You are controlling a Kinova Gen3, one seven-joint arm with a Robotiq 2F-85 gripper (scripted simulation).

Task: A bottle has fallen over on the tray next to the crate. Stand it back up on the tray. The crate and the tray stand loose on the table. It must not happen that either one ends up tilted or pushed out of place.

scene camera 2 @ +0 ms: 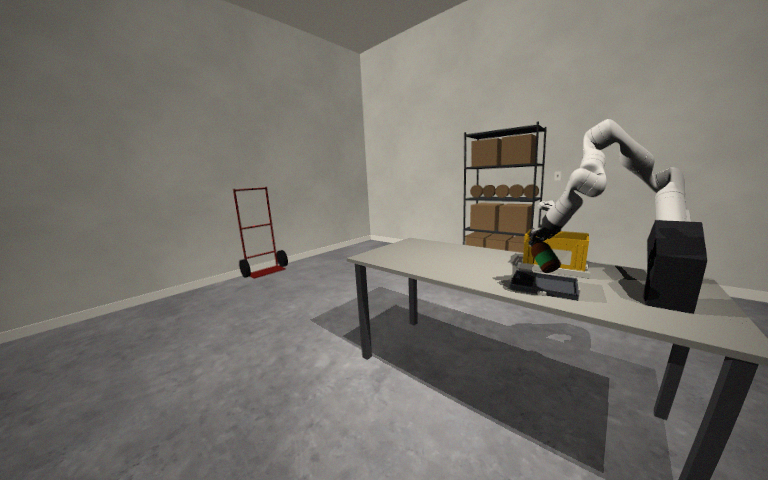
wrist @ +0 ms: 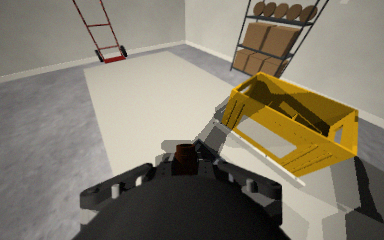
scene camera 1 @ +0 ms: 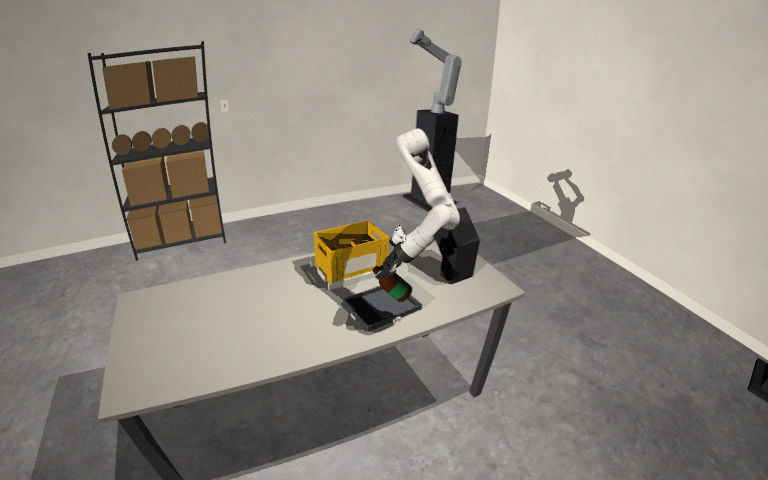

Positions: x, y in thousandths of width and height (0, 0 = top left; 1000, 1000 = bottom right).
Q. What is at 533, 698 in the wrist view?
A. My gripper.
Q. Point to a yellow crate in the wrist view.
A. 775, 594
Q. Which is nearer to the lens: the yellow crate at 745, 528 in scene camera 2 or the tray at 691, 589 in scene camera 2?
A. The tray.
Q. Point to a yellow crate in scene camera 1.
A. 460, 522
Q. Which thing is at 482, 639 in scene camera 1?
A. A tray.
